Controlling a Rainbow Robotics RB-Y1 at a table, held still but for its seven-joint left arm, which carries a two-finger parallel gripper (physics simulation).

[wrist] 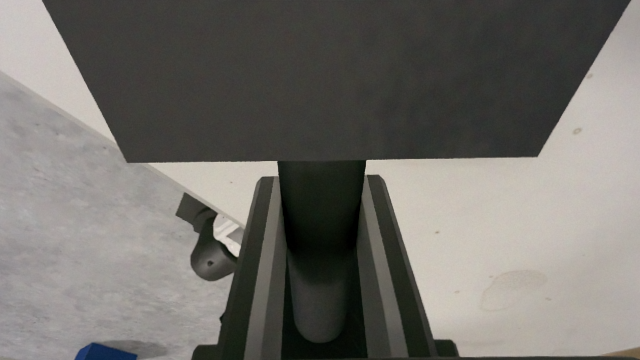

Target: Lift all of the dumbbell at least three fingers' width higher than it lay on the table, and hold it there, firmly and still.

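The dumbbell (330, 80) is dark grey. One broad, flat-faced end fills the upper middle of the wrist view, and its round dark handle runs down from there between the fingers. My gripper (321, 179) is shut on the handle, with one finger against each side. The handle's rounded lower part shows between the finger bases. The pale table top (500, 215) shows behind the dumbbell, and no contact between them is visible. The far side of the broad end is hidden.
The table's edge runs diagonally at the left, with grey floor (75, 225) beyond it. A dark rounded part with a white piece (212, 260) shows left of the fingers. A blue block (106, 352) is at the lower left.
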